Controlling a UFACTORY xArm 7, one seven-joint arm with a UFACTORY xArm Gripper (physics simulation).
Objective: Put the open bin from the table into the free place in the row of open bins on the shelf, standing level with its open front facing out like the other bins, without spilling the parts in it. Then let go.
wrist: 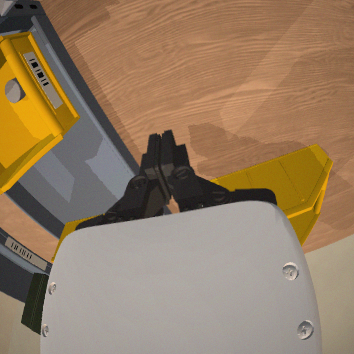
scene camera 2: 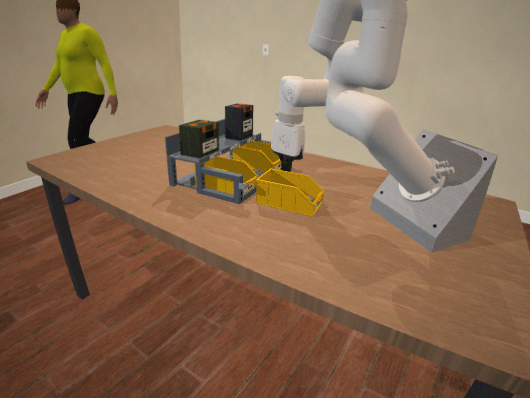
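Pixels of known places: gripper, fingertip midpoint: [wrist: 165, 147]; arm's base, link origin: [scene camera 2: 421, 180].
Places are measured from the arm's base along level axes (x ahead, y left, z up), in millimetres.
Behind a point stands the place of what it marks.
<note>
The yellow open bin [scene camera 2: 285, 194] @(x 300, y 189, z -75 mm) [wrist: 270, 181] @(x 322, y 91, z -92 mm) stands upright on the table in front of the shelf, its low open front toward the robot base. Its contents are hidden. The grey shelf [scene camera 2: 238, 189] @(x 418, y 251, z -77 mm) [wrist: 92, 145] @(x 495, y 39, z -117 mm) holds a near yellow bin [scene camera 2: 225, 171] [wrist: 75, 226] and a far yellow bin [scene camera 2: 256, 156] @(x 560, y 20, z -65 mm) [wrist: 30, 127] @(x 559, y -2, z -114 mm), with bare shelf floor between them in the wrist view. A round grey part [wrist: 14, 90] @(x 547, y -46, z -104 mm) lies in the far bin. My gripper [scene camera 2: 286, 167] @(x 416, y 35, z -85 mm) [wrist: 165, 147] @(x 416, y 35, z -85 mm) is shut and empty, pointing down beyond the table bin, outside the shelf's front edge.
On the shelf's upper level stand a dark green box [scene camera 2: 192, 140] @(x 599, y 266, z 33 mm) [wrist: 34, 304] @(x 635, y 173, z 34 mm) and a dark grey box [scene camera 2: 237, 122] @(x 644, y 32, z 46 mm). The grey robot base block [scene camera 2: 457, 202] @(x -105, y 62, z -6 mm) stands on the right of the table [scene camera 2: 280, 240] @(x 212, y 318, z -123 mm). A person in a yellow top [scene camera 2: 81, 59] is beyond the table at left.
</note>
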